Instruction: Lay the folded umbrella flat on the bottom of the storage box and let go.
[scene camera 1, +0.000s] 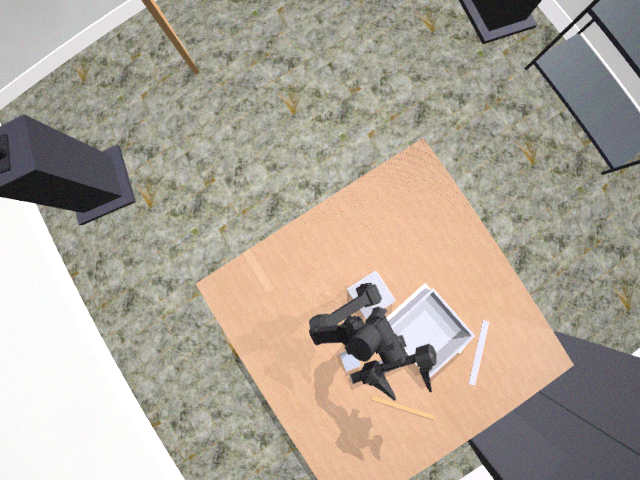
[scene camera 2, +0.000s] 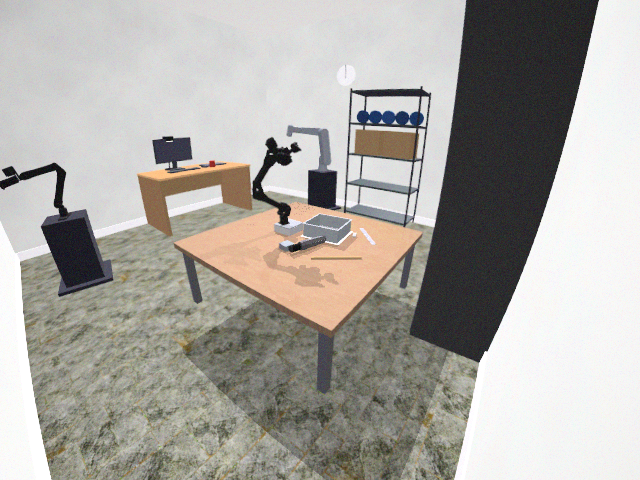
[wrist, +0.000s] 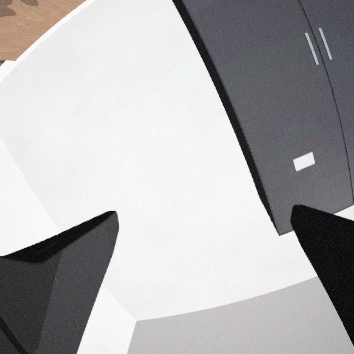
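Pixels of known places: gripper, between the fingertips: (scene camera 1: 412, 395) (scene camera 2: 296, 153) (wrist: 206, 217); arm's base, origin of its link: (scene camera 1: 364, 292) (scene camera 2: 284, 223).
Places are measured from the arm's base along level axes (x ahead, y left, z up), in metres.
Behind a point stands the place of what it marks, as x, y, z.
The folded umbrella (scene camera 2: 312, 243) @[0.367, -0.042, -0.022] is a dark, ridged, slim bundle lying on the table, in front of the box in scene camera 2. A small pale block (scene camera 2: 285, 245) @[0.286, -0.191, -0.021] (scene camera 1: 349, 361) @[0.264, -0.172, -0.021] is at its near-left end. In scene camera 1 the arm hides most or all of the umbrella. The storage box (scene camera 1: 454, 318) @[0.248, 0.325, 0.005] (scene camera 2: 338, 235) @[0.413, 0.145, -0.002] is grey, open-topped and upright, and its visible floor is bare. My gripper (scene camera 1: 412, 394) @[0.187, -0.025, 0.514] (scene camera 2: 296, 147) @[0.187, -0.025, 0.514] (wrist: 206, 217) @[0.187, -0.025, 0.514] is wide open and empty, high above the table. In the wrist view its two dark fingers stand far apart before a white wall.
The arm's white base (scene camera 1: 382, 287) @[0.008, 0.080, 0.003] (scene camera 2: 287, 227) @[0.080, -0.027, -0.004] stands beside the box. A white strip (scene camera 1: 479, 352) @[0.461, 0.399, -0.055] (scene camera 2: 367, 236) @[0.473, 0.387, -0.055] lies beyond the box, and a thin wooden strip (scene camera 1: 403, 407) @[0.558, -0.020, -0.046] (scene camera 2: 336, 257) @[0.563, -0.025, -0.048] lies at the front. A dark cabinet (wrist: 270, 100) (scene camera 2: 501, 155) stands past the table (scene camera 2: 248, 268) @[0.336, -0.477, -0.057].
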